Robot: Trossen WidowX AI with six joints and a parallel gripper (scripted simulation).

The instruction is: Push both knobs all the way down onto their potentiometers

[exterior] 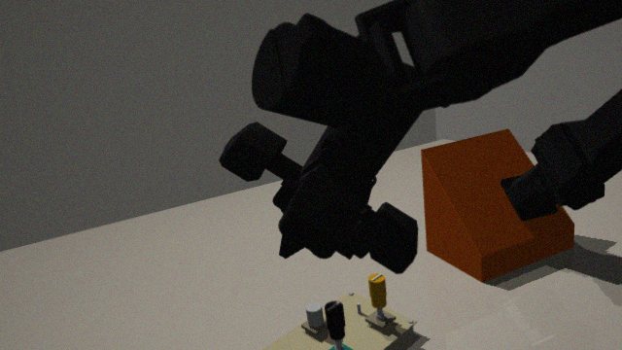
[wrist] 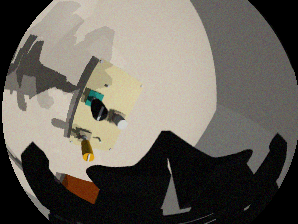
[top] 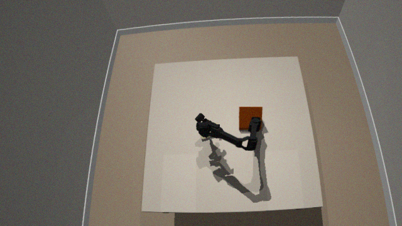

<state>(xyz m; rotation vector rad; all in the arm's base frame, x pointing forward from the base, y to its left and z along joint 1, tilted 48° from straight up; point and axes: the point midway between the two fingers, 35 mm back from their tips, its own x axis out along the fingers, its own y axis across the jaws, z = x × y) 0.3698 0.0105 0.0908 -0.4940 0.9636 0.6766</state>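
My gripper tip is now 90 mm past the yellow knob, 10 mm to the right of it and 60 mm above it. The rest, counted from my gripper tip: black knob 30 mm behind, 40 mm to the left, 60 mm below.
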